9 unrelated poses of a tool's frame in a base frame.
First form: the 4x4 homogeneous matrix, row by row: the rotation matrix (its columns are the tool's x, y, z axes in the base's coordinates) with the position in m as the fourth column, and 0 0 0 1 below. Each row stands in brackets.
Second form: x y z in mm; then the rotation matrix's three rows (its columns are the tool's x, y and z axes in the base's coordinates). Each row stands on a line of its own. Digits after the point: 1 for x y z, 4 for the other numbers.
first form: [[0.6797 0.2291 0.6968 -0.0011], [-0.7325 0.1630 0.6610 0.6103], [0.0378 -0.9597 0.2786 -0.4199], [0 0 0 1]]
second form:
-1.1 610.3 -419.9
0.6797 0.2291 0.6968
-0.7325 0.1630 0.6610
0.0378 -0.9597 0.2786

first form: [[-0.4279 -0.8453 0.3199 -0.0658], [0.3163 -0.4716 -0.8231 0.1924], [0.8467 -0.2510 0.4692 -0.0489], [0 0 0 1]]
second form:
-65.8 192.4 -48.9
-0.4279 -0.8453 0.3199
0.3163 -0.4716 -0.8231
0.8467 -0.2510 0.4692

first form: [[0.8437 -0.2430 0.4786 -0.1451], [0.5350 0.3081 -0.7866 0.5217], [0.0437 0.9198 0.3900 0.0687], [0 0 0 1]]
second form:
-145.1 521.7 68.7
0.8437 -0.2430 0.4786
0.5350 0.3081 -0.7866
0.0437 0.9198 0.3900

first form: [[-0.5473 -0.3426 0.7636 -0.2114], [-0.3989 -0.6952 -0.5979 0.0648], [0.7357 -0.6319 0.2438 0.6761], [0 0 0 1]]
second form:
-211.4 64.8 676.1
-0.5473 -0.3426 0.7636
-0.3989 -0.6952 -0.5979
0.7357 -0.6319 0.2438

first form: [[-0.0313 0.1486 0.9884 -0.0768], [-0.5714 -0.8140 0.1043 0.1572], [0.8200 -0.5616 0.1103 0.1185], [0 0 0 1]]
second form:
-76.8 157.2 118.5
-0.0313 0.1486 0.9884
-0.5714 -0.8140 0.1043
0.8200 -0.5616 0.1103

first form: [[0.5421 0.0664 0.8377 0.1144], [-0.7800 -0.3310 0.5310 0.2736], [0.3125 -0.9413 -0.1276 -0.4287], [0 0 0 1]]
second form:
114.4 273.6 -428.7
0.5421 0.0664 0.8377
-0.7800 -0.3310 0.5310
0.3125 -0.9413 -0.1276

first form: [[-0.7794 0.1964 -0.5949 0.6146], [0.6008 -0.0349 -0.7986 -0.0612], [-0.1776 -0.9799 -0.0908 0.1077], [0 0 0 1]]
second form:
614.6 -61.2 107.7
-0.7794 0.1964 -0.5949
0.6008 -0.0349 -0.7986
-0.1776 -0.9799 -0.0908

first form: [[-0.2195 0.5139 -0.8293 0.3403], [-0.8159 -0.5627 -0.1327 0.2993], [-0.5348 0.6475 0.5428 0.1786], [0 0 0 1]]
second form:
340.3 299.3 178.6
-0.2195 0.5139 -0.8293
-0.8159 -0.5627 -0.1327
-0.5348 0.6475 0.5428

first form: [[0.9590 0.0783 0.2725 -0.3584], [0.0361 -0.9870 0.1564 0.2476], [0.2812 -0.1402 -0.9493 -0.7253], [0 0 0 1]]
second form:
-358.4 247.6 -725.3
0.9590 0.0783 0.2725
0.0361 -0.9870 0.1564
0.2812 -0.1402 -0.9493

